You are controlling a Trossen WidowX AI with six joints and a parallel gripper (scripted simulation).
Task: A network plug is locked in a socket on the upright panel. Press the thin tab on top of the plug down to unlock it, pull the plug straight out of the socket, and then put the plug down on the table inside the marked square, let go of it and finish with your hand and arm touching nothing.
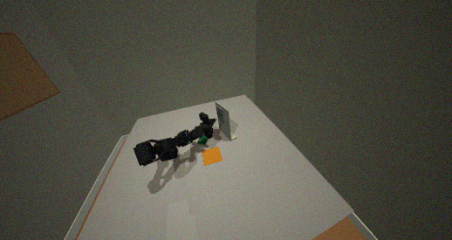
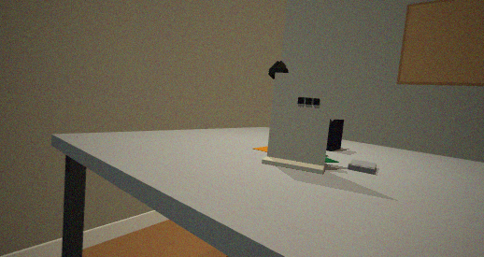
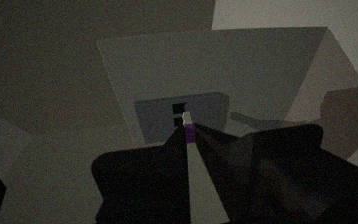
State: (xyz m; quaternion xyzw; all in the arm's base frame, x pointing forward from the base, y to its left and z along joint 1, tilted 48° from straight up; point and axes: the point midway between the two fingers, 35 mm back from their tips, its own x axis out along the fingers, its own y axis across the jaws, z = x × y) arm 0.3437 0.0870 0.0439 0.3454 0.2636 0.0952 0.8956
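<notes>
Right now the orange marked square is 8 cm behind my gripper tip, 14 cm to the right of it and 19 cm below it. Also, from my gripper tip: purple network plug: right at my gripper tip; panel: 6 cm ahead, 4 cm to the left, 7 cm below; green patch: 12 cm behind, 3 cm to the left, 19 cm below.
</notes>
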